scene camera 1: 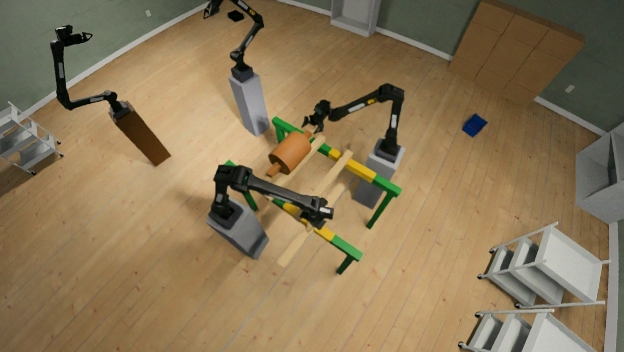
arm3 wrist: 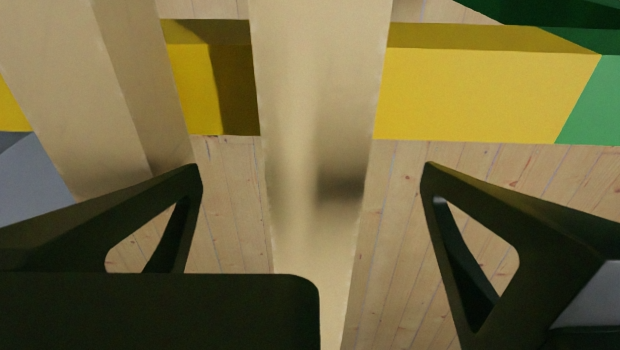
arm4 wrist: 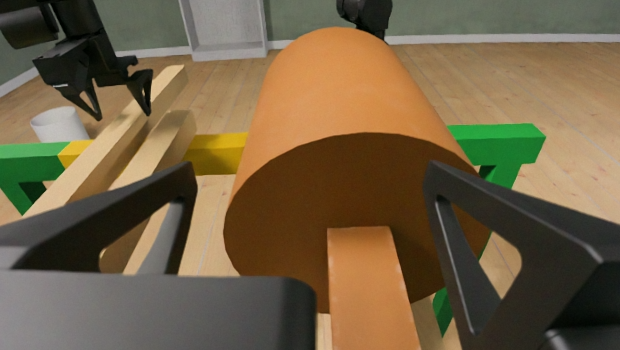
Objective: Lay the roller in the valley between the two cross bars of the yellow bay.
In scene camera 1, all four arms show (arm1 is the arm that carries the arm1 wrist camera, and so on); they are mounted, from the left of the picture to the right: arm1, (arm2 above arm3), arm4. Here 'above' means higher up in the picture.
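The brown roller point(arm4 wrist: 345, 95) point(scene camera 1: 292, 150) lies with its square axle between the left legs of the green frame, left of the yellow bay. The yellow bay's rails point(arm3 wrist: 465, 95) point(arm4 wrist: 220, 150) point(scene camera 1: 360, 170) carry two pale cross bars; the right bar point(arm3 wrist: 320, 75) juts well past the front rail, the left bar point(arm3 wrist: 135, 90) ends nearer it. Arm3's gripper point(arm3 wrist: 312, 164) point(arm4 wrist: 123, 116) is open, its fingers either side of the right bar. Arm4's gripper point(arm4 wrist: 310, 165) point(scene camera 1: 312, 128) is open at the roller's rear axle stub. Arm1's gripper point(scene camera 1: 84, 37) is small; arm2's gripper point(scene camera 1: 207, 16) is partly cut off.
The green frame's legs point(scene camera 1: 381, 210) stand around the bays. Another pale bar point(scene camera 1: 318, 144) runs beside the roller. Grey pedestals point(scene camera 1: 240, 230) point(scene camera 1: 250, 107) stand near the frame. A white bin point(arm4 wrist: 62, 127) is beyond the front rail. Carts and a blue box point(scene camera 1: 474, 125) stand farther right.
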